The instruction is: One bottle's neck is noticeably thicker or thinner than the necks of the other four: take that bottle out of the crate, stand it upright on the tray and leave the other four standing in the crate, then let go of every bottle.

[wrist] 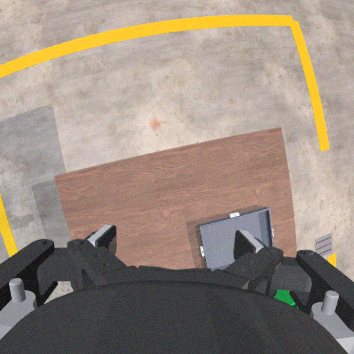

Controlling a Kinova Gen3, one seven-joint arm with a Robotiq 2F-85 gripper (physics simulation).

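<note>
My gripper (174, 241) is open, with its fingers wide apart and no thing between them. It hangs above the brown wooden table. A shallow blue-grey tray (218, 242) with a raised rim and small white tabs lies on the table at the lower right of the view. The right finger covers part of the tray, and its near edge is hidden behind the gripper. No bottle can be made out, and the crate does not show in the view.
The wooden table top (175, 185) ends at a straight far edge. Beyond it is a mottled floor with a yellow line (200, 23). A small green patch (285, 297) shows behind the right finger's linkage; what it belongs to is hidden. A grey slotted plate (323, 244) is at the right.
</note>
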